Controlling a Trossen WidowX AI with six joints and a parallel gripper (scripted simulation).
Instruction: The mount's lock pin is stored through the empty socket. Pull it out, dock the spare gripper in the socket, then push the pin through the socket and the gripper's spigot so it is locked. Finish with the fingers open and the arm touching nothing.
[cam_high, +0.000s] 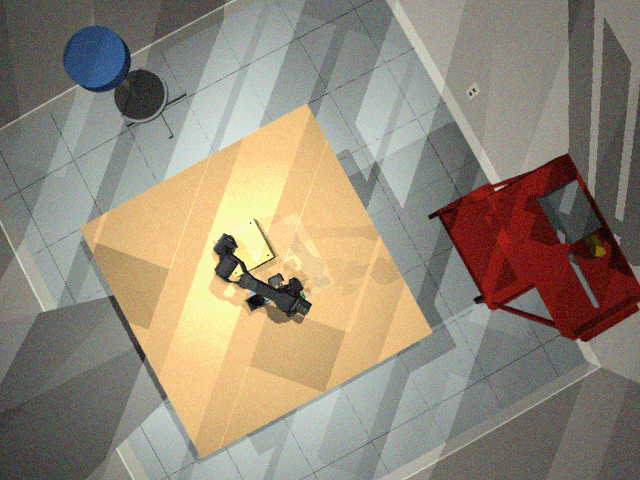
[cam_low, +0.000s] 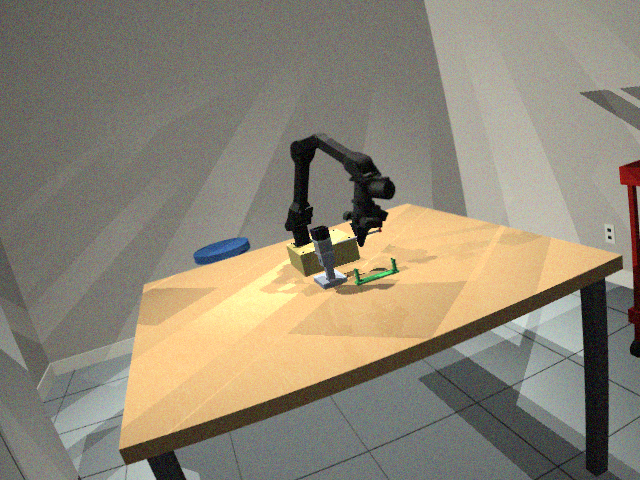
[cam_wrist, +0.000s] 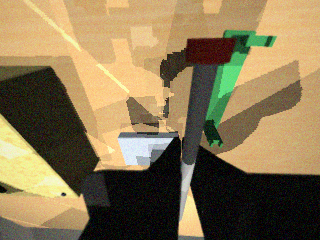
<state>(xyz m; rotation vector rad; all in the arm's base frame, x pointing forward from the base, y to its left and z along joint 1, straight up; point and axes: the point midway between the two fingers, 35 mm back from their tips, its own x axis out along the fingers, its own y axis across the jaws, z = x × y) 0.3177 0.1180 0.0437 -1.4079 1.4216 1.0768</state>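
My gripper tip is now 11 cm to the left of the socket, 4 cm past it and 4 cm above it. From my gripper tip the other things lie so: green cradle: 7 cm below, 6 cm ahead, 1 cm to the left; spare gripper: 11 cm to the right, 3 cm behind, 3 cm above.
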